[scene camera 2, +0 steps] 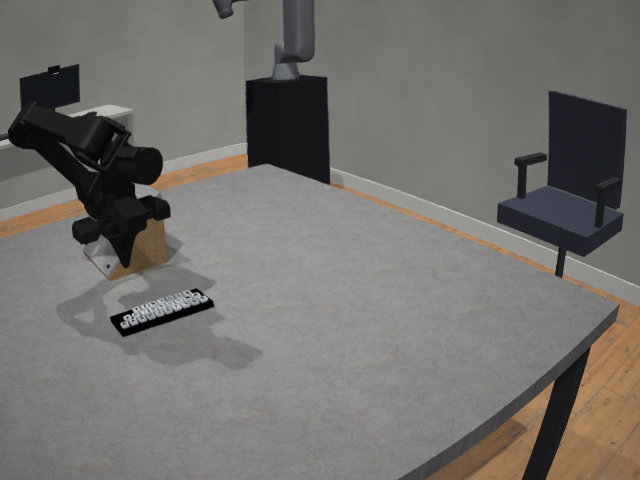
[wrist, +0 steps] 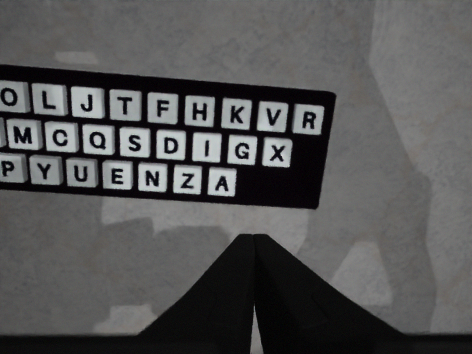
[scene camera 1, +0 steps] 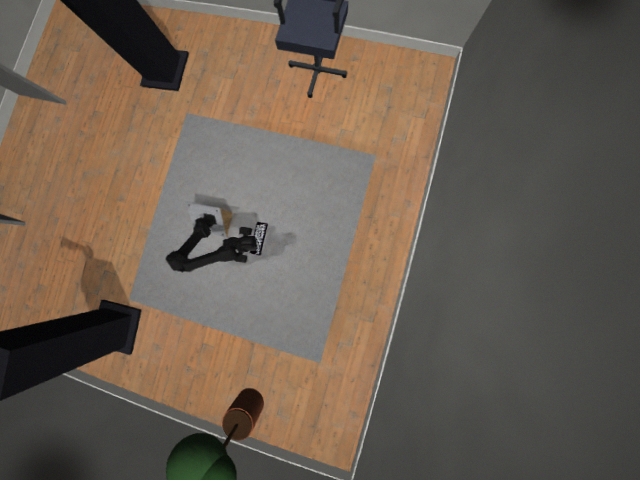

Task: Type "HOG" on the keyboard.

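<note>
The black keyboard with white letter keys lies flat on the grey table. In the wrist view the H key is in the top row, the G key is in the middle row between I and X, and the O key is at the left edge of the view. My gripper is shut and empty. Its tips are raised above the table, clear of the keyboard, and show below the keyboard's lower edge in the wrist view, to the right of the A key.
The grey table bears the arm's base block, which stands behind the keyboard in scene camera 2. The arm's shadow falls across the table around the keyboard. An office chair stands beyond the table.
</note>
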